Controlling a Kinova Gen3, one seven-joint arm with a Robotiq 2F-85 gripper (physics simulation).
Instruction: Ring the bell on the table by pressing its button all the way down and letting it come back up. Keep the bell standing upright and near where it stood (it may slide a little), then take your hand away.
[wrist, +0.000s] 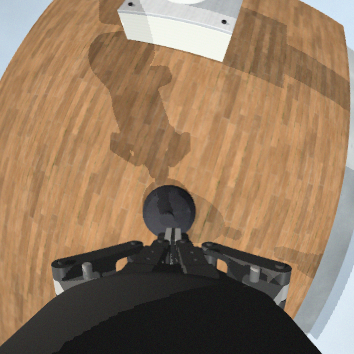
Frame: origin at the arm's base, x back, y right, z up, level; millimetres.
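Seen in the pictures: gripper, fingertip midpoint: (172, 237).
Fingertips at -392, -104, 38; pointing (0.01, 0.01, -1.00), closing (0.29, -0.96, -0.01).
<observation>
A point is followed by its place in that frame, as x, y, z.
The bell (169, 206) @[-372, -91, -25] is a dark, round, dome-like thing standing upright on the wooden table (60, 165) @[-373, 123, -70], a little below the middle of the wrist view. Its button shows as a small dark nub near the dome's middle, partly in shadow. My gripper (172, 237) @[-392, -104, 37] is shut, with its fingertips together and nothing between them. The fingertips overlap the lower edge of the bell in the view. Whether they touch the bell, and how high above it they are, I cannot tell.
The arm's white and grey base block (177, 37) @[-88, -14, -41] stands at the top of the view. The arm's shadow falls on the table between the base and the bell. The table's edge curves along the right, with a grey surface (330, 260) beyond it.
</observation>
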